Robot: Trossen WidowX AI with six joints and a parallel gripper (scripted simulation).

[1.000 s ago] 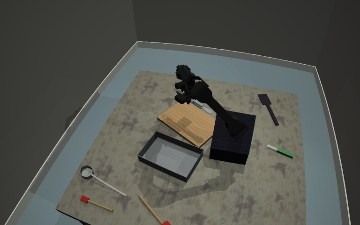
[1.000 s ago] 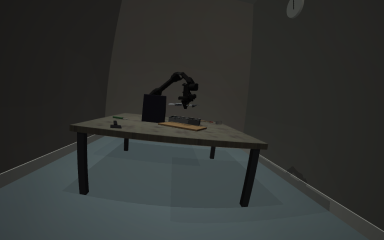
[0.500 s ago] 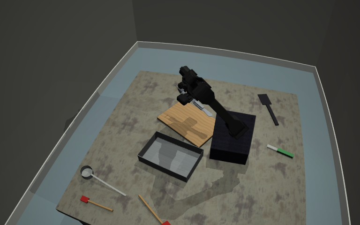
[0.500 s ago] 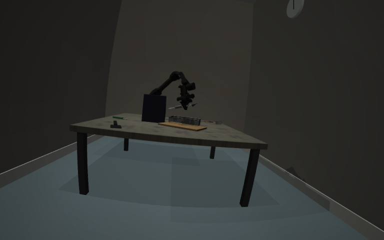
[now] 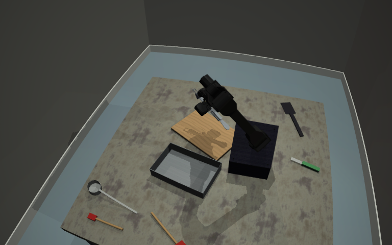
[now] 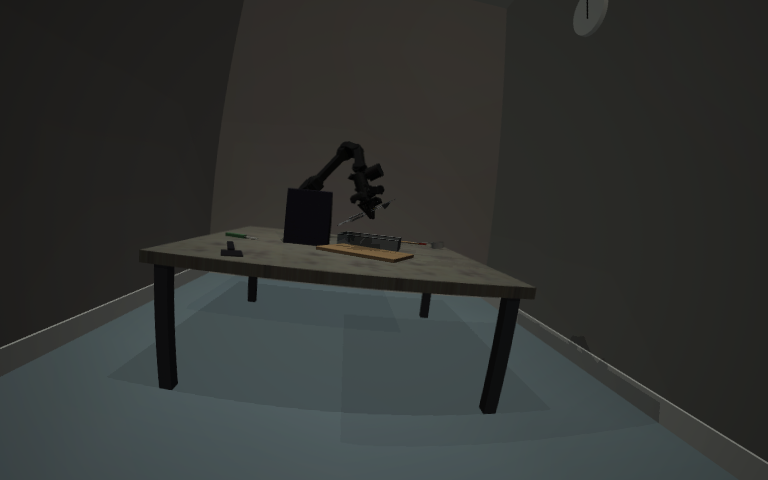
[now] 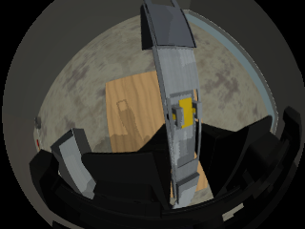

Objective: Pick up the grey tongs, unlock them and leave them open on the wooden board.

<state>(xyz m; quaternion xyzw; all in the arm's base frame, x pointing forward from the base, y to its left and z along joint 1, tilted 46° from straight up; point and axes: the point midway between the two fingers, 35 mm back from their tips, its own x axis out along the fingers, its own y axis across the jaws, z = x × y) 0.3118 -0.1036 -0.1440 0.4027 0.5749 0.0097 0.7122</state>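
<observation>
Now: the yellow lock piece 40 mm above my gripper tip and 10 mm ahead of it. From my gripper tip the other things lie so: black spatula: 500 mm behind, 270 mm to the right, 150 mm below; then dark roasting tin: 330 mm to the left, 130 mm below; then wooden board: 150 mm below, 40 mm to the left, 10 mm behind.
</observation>
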